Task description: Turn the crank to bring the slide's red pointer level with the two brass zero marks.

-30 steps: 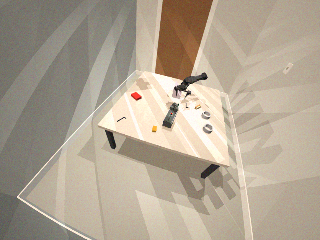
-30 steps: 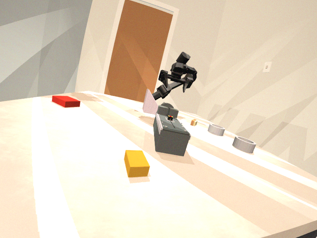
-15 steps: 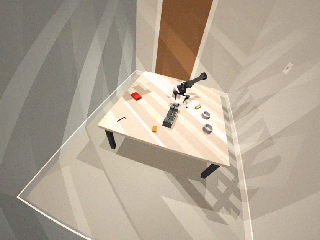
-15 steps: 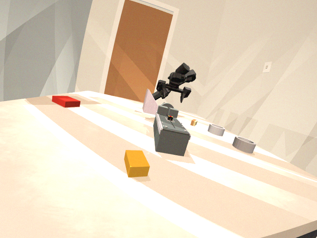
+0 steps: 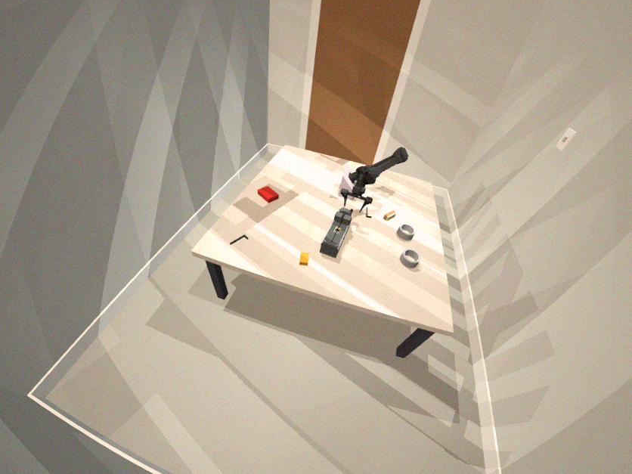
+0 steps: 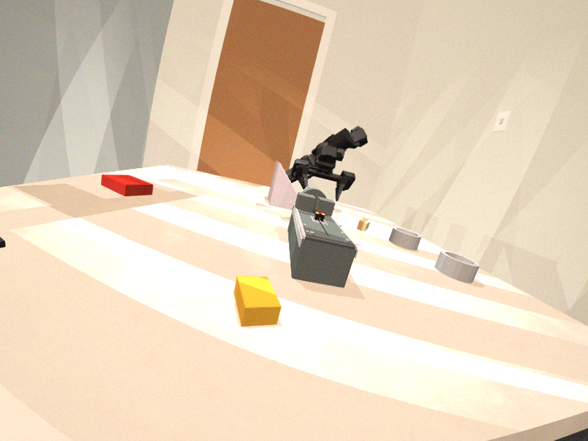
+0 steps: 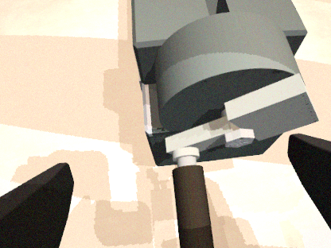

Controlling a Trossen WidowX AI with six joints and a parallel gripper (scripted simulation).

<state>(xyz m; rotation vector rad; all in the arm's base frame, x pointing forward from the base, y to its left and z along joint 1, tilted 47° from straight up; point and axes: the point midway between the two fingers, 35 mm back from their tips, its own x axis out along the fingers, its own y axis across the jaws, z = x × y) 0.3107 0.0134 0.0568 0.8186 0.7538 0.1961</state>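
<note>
My gripper tip is 2 cm past the dark brown crank handle and 3 cm above it. The rest, counted from my gripper tip: red pointer: 15 cm ahead, 5 cm to the right, 2 cm below; yellow block: 35 cm ahead, 17 cm to the right, 9 cm below; tan block: 15 cm behind, 25 cm to the left, 9 cm below.
</note>
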